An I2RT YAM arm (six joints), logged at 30 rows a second.
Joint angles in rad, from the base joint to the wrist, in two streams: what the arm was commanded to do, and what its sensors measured. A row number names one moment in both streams.
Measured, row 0:
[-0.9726 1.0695 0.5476 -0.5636 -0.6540 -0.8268]
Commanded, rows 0 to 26:
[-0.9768 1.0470 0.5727 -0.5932 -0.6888 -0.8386]
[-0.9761 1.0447 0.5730 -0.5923 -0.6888 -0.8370]
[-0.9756 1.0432 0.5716 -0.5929 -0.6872 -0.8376]
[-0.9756 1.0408 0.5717 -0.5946 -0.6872 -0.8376]
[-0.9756 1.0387 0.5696 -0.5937 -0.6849 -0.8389]
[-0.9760 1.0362 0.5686 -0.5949 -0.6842 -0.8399]
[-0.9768 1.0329 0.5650 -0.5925 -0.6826 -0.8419]
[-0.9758 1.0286 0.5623 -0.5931 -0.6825 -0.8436]
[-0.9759 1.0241 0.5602 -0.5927 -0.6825 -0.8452]
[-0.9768 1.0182 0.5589 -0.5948 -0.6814 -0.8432]
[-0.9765 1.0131 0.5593 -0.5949 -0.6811 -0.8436]
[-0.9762 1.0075 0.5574 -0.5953 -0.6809 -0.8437]
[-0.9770 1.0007 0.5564 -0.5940 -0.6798 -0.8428]
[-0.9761 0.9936 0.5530 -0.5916 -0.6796 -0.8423]
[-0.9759 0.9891 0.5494 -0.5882 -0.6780 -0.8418]
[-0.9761 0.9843 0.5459 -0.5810 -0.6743 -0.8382]
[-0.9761 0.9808 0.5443 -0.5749 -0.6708 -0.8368]
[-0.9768 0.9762 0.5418 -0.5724 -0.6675 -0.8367]
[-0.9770 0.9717 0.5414 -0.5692 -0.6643 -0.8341]
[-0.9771 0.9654 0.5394 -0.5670 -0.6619 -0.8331]
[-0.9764 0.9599 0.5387 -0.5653 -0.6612 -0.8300]
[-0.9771 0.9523 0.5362 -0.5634 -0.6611 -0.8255]
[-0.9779 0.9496 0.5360 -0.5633 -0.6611 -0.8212]
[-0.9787 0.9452 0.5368 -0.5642 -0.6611 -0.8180]
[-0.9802 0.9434 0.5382 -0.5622 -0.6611 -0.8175]
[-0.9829 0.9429 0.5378 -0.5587 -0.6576 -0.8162]
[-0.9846 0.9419 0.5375 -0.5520 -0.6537 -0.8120]
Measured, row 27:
[-0.9760 0.9554 0.5434 -0.5724 -0.6518 -0.8280]
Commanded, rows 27 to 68:
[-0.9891 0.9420 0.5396 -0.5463 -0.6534 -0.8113]
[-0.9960 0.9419 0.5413 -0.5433 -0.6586 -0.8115]
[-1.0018 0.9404 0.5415 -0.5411 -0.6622 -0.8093]
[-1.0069 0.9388 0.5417 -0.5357 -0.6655 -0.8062]
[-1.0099 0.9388 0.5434 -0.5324 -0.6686 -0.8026]
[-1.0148 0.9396 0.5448 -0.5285 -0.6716 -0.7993]
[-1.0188 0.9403 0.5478 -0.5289 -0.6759 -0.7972]
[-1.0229 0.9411 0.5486 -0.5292 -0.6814 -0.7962]
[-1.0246 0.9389 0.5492 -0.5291 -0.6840 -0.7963]
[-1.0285 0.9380 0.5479 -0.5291 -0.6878 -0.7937]
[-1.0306 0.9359 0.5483 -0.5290 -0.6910 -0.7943]
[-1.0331 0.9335 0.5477 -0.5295 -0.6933 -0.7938]
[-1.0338 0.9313 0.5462 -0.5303 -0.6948 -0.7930]
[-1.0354 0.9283 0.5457 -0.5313 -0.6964 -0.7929]
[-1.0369 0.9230 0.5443 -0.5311 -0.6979 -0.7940]
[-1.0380 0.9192 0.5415 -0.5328 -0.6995 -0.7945]
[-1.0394 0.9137 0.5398 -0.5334 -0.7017 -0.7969]
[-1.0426 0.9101 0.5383 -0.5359 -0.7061 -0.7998]
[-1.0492 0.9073 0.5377 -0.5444 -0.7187 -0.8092]
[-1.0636 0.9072 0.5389 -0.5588 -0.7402 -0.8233]
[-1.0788 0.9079 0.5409 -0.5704 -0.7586 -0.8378]
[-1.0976 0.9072 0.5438 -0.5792 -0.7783 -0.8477]
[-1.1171 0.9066 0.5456 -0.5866 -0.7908 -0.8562]
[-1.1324 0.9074 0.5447 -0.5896 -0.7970 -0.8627]
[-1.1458 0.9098 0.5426 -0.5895 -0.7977 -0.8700]
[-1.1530 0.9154 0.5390 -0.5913 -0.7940 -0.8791]
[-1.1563 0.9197 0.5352 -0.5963 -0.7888 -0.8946]
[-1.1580 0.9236 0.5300 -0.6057 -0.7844 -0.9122]
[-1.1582 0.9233 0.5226 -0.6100 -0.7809 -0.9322]
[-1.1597 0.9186 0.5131 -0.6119 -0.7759 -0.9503]
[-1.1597 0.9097 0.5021 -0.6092 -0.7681 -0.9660]
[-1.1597 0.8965 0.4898 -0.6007 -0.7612 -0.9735]
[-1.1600 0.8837 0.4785 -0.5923 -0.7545 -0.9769]
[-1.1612 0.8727 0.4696 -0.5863 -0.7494 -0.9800]
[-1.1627 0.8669 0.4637 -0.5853 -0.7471 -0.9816]
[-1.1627 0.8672 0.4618 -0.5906 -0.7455 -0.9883]
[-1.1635 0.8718 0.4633 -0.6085 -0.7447 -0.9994]
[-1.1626 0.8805 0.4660 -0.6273 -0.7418 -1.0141]
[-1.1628 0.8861 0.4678 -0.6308 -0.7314 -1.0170]
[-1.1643 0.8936 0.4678 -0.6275 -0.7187 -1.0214]
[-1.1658 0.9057 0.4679 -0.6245 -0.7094 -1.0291]
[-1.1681 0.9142 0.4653 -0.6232 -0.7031 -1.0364]
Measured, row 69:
[-1.1591 0.8940 0.4576 -0.6006 -0.7204 -0.9867]
